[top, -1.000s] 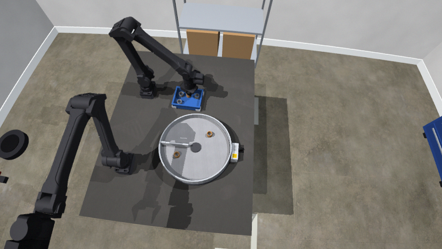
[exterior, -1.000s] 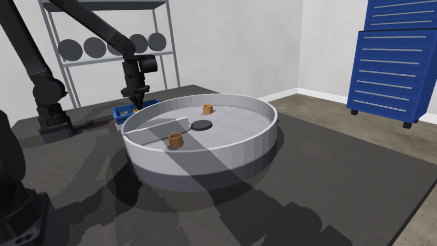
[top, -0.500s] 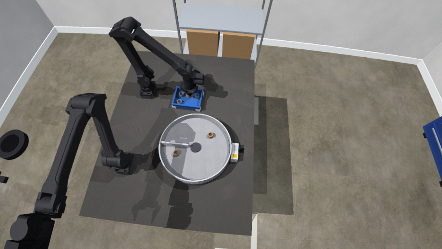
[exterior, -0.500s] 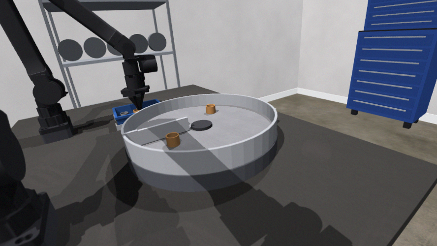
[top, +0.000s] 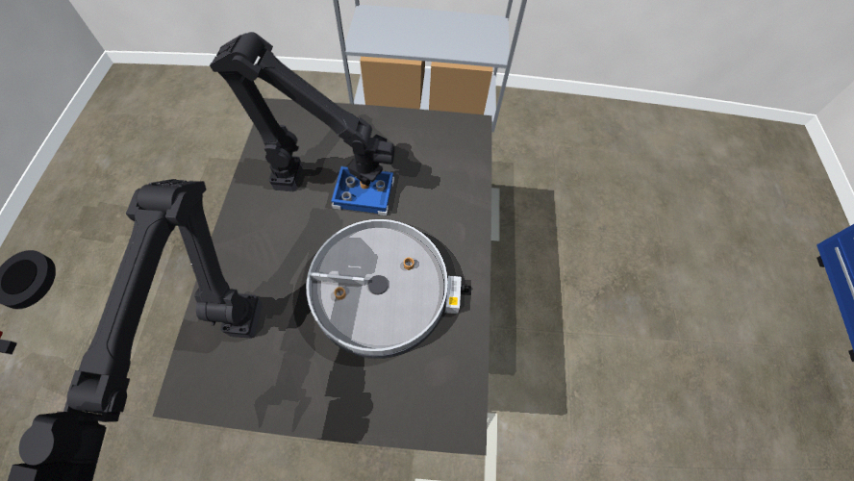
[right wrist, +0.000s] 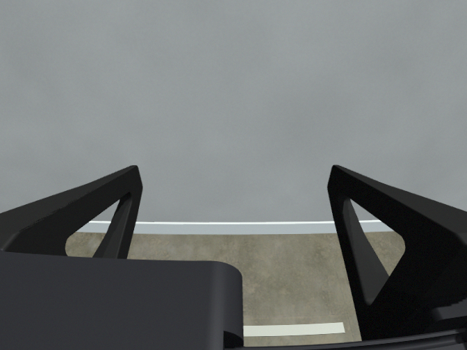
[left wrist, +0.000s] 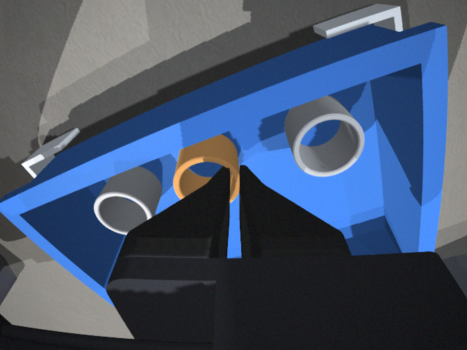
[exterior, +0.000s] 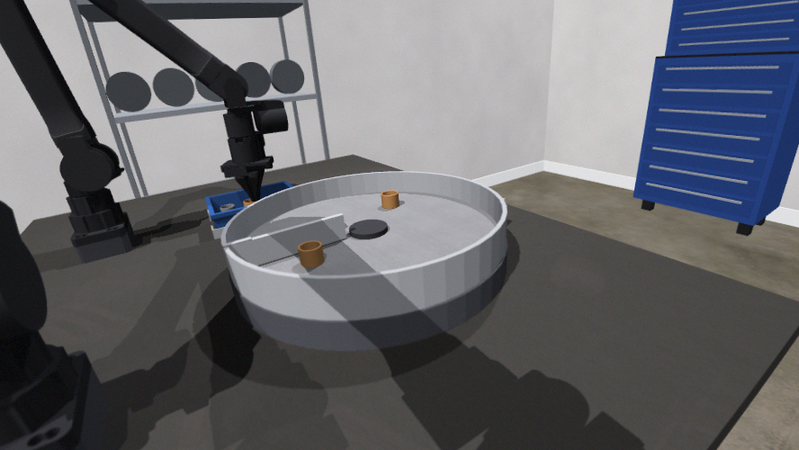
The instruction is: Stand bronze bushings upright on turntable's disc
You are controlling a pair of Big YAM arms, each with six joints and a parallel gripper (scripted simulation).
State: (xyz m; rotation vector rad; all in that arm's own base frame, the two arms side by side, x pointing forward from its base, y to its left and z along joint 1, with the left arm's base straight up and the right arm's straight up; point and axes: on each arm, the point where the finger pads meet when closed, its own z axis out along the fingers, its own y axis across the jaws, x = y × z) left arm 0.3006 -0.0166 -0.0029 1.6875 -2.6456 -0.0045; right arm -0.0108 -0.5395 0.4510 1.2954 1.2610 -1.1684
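The blue crate is 1 cm behind my left hand, 3 cm to the right of it and 1 cm below it. Round my left hand: turntable disc 10 cm ahead, 38 cm to the right, 2 cm above.
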